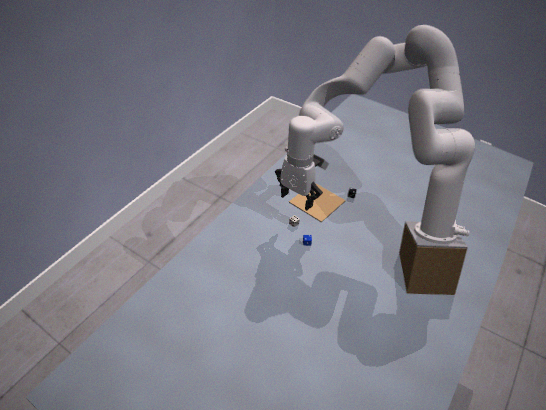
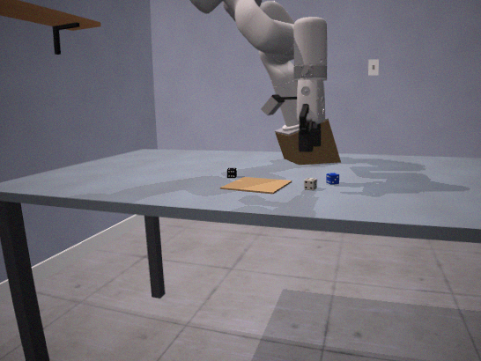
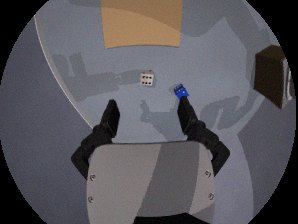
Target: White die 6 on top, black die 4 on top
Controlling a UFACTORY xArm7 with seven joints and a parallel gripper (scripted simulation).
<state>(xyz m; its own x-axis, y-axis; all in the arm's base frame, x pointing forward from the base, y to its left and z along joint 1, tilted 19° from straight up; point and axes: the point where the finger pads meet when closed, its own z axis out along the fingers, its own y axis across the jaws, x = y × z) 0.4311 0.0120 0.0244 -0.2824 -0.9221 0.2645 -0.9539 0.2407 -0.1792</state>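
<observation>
The white die is 100 mm below my hand. Round my hand: blue die 100 mm below, 70 mm behind, 60 mm to the left; then black die 210 mm to the right, 140 mm behind, 100 mm below; then mat 130 mm to the right, 110 mm below, 40 mm behind.
</observation>
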